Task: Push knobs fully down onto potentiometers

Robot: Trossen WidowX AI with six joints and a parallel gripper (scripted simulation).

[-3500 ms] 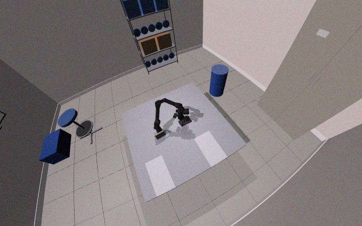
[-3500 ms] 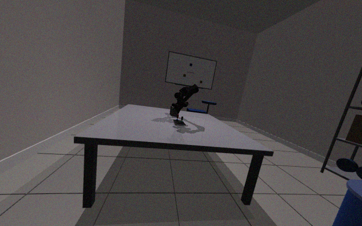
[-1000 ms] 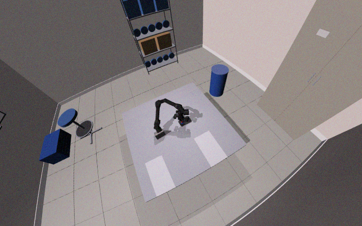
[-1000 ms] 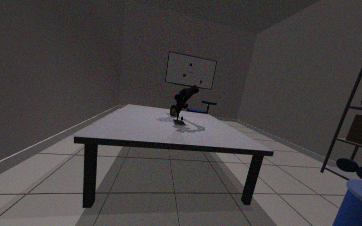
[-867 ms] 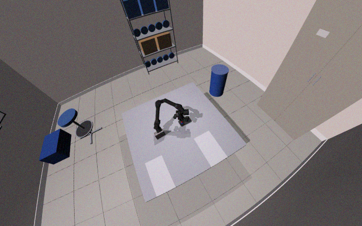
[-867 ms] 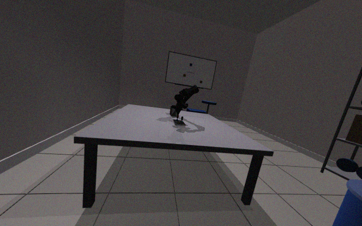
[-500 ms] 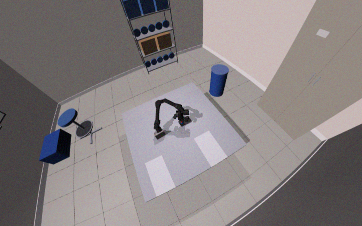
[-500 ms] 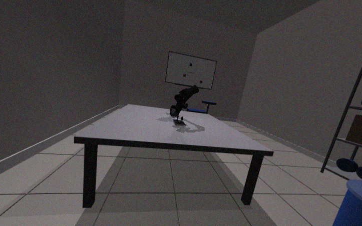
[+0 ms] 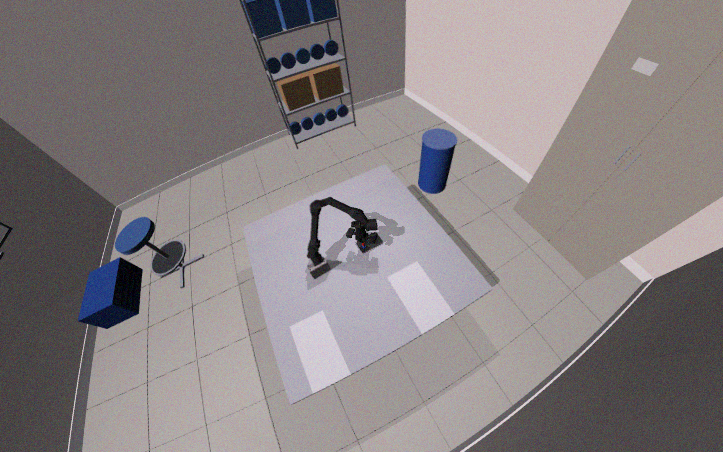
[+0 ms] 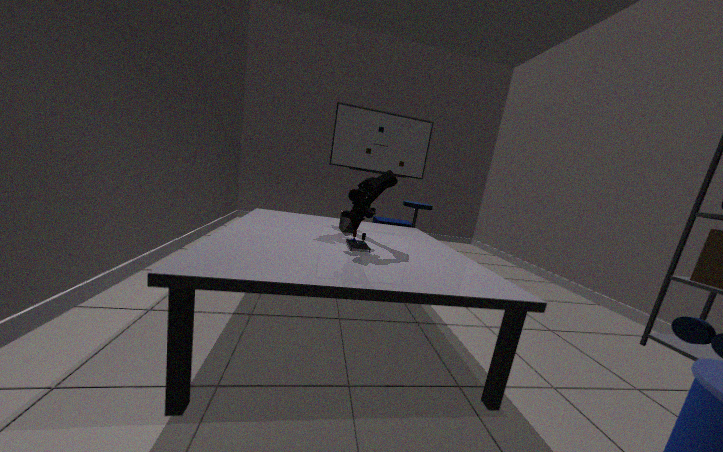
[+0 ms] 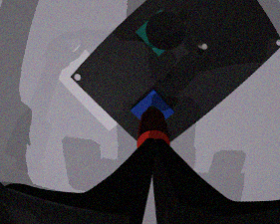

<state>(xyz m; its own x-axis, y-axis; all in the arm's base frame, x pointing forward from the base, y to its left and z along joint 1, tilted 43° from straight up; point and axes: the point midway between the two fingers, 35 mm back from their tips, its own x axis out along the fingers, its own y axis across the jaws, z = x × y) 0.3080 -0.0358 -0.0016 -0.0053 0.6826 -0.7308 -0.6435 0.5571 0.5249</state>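
Right now the red knob is 2 cm below my gripper tip. Round my gripper tip: black knob (5 cm ahead, 4 cm to the left, 1 cm below); teal potentiometer (5 cm ahead, 4 cm to the left, 3 cm below).
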